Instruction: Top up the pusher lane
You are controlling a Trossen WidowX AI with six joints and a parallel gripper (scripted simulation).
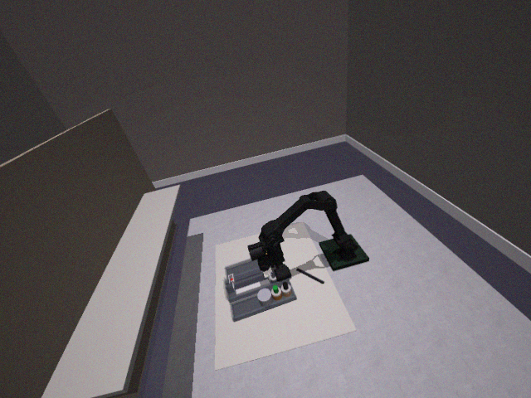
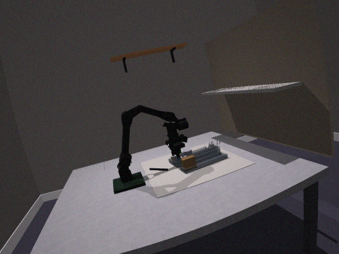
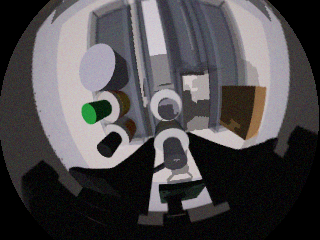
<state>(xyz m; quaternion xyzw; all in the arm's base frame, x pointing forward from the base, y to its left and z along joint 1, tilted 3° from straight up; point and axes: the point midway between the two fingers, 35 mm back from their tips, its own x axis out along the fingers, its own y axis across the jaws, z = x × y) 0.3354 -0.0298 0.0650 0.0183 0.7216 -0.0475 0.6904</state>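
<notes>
Now: gripper tip 120 mm past the black rod, 50 mm to the right of it and 50 mm above it. From my gripper tip the other things lie so: grey lane rack 140 mm ahead, 40 mm to the right, 40 mm below; orange box 130 mm to the right, 20 mm below, 10 mm ahead.
</notes>
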